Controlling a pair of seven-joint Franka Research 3 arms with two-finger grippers.
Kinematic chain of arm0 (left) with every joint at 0, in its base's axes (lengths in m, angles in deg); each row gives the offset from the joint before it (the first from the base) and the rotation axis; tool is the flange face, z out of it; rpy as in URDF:
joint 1: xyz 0 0 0.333 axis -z
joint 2: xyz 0 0 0 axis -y
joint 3: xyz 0 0 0.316 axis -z
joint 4: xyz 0.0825 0 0 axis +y
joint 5: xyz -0.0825 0 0.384 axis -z
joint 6: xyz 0 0 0 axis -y
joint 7: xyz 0.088 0 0 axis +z
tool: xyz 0 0 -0.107 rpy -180 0 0
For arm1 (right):
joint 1: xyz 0 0 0.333 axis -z
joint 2: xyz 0 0 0 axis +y
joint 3: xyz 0 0 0.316 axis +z
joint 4: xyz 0.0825 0 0 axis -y
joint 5: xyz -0.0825 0 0.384 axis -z
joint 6: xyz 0 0 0 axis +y
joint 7: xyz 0.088 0 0 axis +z
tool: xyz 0 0 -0.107 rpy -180 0 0
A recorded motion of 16 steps. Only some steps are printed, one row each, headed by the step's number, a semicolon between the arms.
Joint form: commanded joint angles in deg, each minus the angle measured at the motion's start. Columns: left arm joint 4, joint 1, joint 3, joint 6, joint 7, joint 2, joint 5; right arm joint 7, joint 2, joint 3, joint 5, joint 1, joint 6, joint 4.
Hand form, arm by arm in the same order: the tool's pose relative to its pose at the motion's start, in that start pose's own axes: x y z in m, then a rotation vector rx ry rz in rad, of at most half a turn. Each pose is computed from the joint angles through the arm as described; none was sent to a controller.
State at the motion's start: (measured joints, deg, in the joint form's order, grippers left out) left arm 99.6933 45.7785 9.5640 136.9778 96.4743 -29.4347 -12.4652; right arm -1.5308 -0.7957 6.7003 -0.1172 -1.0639 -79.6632 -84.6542
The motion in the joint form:
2: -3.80 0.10 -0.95 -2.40 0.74 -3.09 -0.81; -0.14 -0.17 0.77 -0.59 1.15 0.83 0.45
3: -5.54 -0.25 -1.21 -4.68 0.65 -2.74 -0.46; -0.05 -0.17 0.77 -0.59 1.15 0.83 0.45
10: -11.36 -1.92 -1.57 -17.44 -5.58 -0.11 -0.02; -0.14 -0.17 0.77 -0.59 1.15 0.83 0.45
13: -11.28 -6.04 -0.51 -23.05 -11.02 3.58 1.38; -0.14 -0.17 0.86 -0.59 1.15 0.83 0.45
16: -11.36 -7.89 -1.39 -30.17 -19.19 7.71 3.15; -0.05 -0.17 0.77 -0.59 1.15 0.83 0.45
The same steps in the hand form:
2: 0.0117 0.0094 0.0141 0.0304 0.0187 -0.0211; -0.0029 0.0021 -0.0037 0.0099 -0.0040 0.0071
3: 0.0217 0.0153 0.0017 0.0356 0.0250 -0.0387; -0.0029 0.0021 -0.0037 0.0099 -0.0040 0.0055
10: 0.0581 0.0230 -0.0529 0.1188 0.0519 0.0086; -0.0029 0.0021 -0.0037 0.0099 -0.0040 0.0071
13: 0.0976 0.0097 -0.0879 0.1603 0.0342 0.0282; -0.0029 0.0013 -0.0037 0.0098 -0.0040 0.0055
16: 0.1267 -0.0088 -0.1270 0.2185 0.0104 0.1033; -0.0029 0.0021 -0.0037 0.0099 -0.0040 0.0055

